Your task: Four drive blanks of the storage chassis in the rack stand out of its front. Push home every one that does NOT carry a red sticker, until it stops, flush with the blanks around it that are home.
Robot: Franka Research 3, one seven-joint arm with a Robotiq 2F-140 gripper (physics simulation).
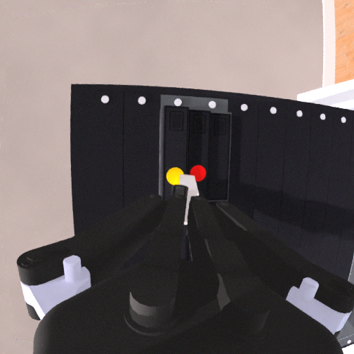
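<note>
The storage chassis front [97,160] is a row of tall dark panels with white dots along the top. Left of the middle, narrow dark blanks stand side by side against a grey strip. The left blank [176,145] carries a yellow sticker [174,176]. The blank right beside it [198,142] carries a red sticker [198,173]. A further dark blank [219,155] to the right shows no sticker on its visible part. My gripper [185,186] is shut and empty, its tips at the lower edges of the two stickers. Contact cannot be told. The fingers hide the lower parts of these blanks.
More dark panels [295,165] run to the right edge, partly in shadow. A pale grey surface [160,40] lies beyond the chassis top and along its left side. A white edge [327,95] and an orange wood-like surface [345,40] show at the upper right.
</note>
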